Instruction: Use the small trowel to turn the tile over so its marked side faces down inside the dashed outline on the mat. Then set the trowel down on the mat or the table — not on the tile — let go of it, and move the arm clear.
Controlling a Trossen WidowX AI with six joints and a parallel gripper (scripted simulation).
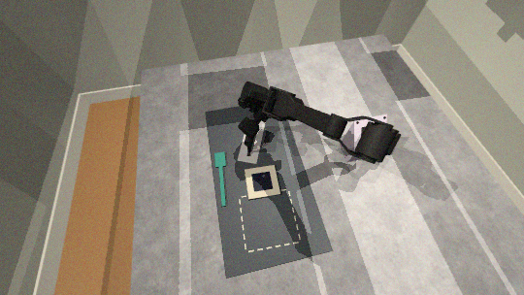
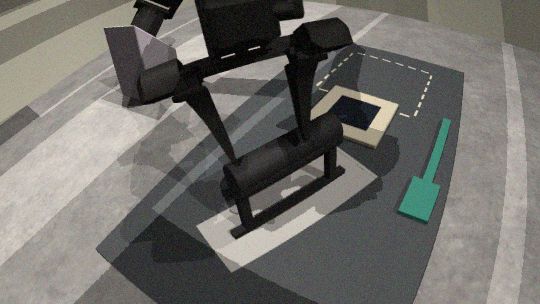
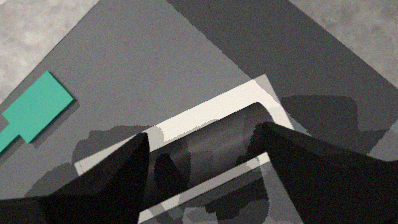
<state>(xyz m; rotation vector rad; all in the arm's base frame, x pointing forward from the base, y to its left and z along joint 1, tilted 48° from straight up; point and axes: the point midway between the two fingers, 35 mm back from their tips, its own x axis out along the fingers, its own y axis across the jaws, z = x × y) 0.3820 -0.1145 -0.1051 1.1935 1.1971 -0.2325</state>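
The cream tile is 21 cm to the left of my gripper tip and 9 cm below it. Round my gripper tip: teal trowel (14 cm ahead, 14 cm to the left, 9 cm below).
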